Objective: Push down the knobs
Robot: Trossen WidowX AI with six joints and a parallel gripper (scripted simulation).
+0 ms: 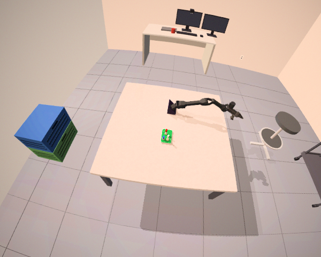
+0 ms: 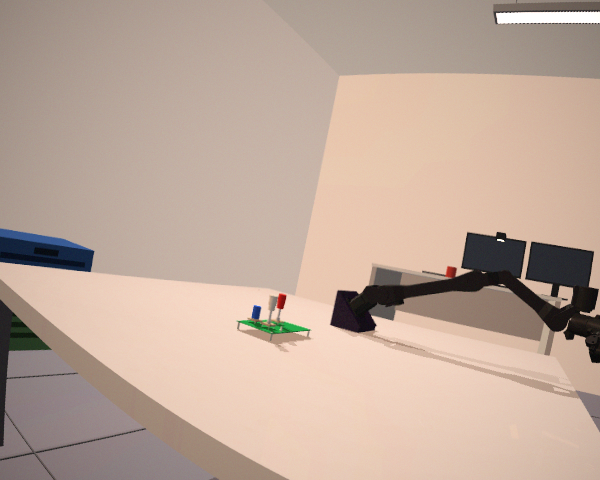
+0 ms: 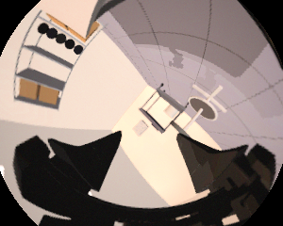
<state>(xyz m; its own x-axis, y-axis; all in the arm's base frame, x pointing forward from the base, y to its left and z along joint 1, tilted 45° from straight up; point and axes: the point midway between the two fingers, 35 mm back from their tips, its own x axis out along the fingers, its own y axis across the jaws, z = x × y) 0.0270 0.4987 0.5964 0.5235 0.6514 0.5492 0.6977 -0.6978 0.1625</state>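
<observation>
My gripper tip is now 37 cm short of the white knob, 80 cm to the left of it and 6 cm above it. The rest, counted from my gripper tip: red knob (30 cm ahead, 83 cm to the right, 7 cm below).
</observation>
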